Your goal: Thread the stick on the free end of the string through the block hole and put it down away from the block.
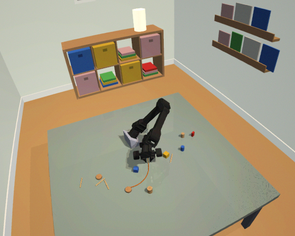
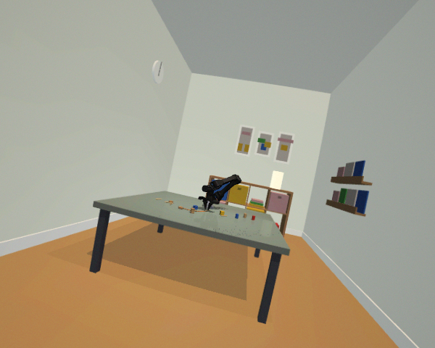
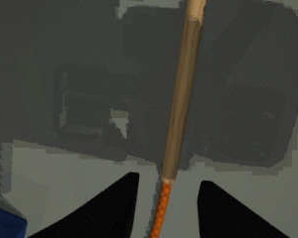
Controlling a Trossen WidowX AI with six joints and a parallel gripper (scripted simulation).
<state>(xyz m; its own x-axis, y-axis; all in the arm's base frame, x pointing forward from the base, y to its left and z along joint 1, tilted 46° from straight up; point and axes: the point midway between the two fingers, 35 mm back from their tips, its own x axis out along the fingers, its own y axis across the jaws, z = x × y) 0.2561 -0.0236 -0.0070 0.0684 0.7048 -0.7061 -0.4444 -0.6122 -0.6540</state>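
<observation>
Right now the thin wooden stick is 2 cm behind my gripper tip, 1 cm to the left of it and 1 cm below it. The rest, counted from my gripper tip: blue cube (10 cm to the right, 1 cm ahead); yellow cube (14 cm to the left, 2 cm ahead); round wooden button (22 cm to the right, 11 cm ahead, 1 cm below).
</observation>
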